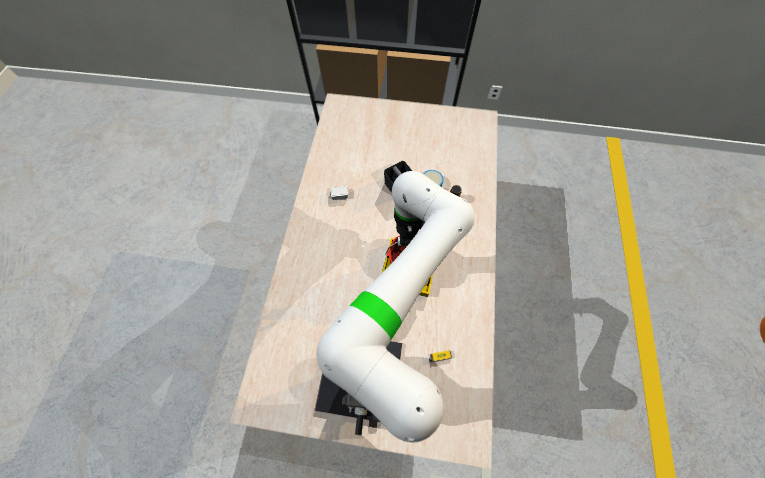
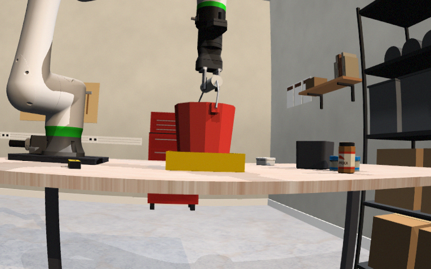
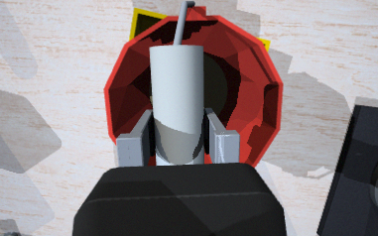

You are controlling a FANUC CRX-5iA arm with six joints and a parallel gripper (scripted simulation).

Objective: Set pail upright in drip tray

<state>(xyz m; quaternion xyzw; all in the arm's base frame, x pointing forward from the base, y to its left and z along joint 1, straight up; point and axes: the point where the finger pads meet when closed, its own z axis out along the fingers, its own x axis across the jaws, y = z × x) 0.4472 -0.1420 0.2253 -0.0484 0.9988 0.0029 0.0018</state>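
Right now my hand is 90 mm above the red pail and 10 mm past it. From my hand the other things lie so: small grey block: 340 mm to the left, 320 mm ahead, 230 mm below; spice jar: 340 mm ahead, 200 mm below, 180 mm to the right; yellow drip tray: 230 mm below, 10 mm behind.
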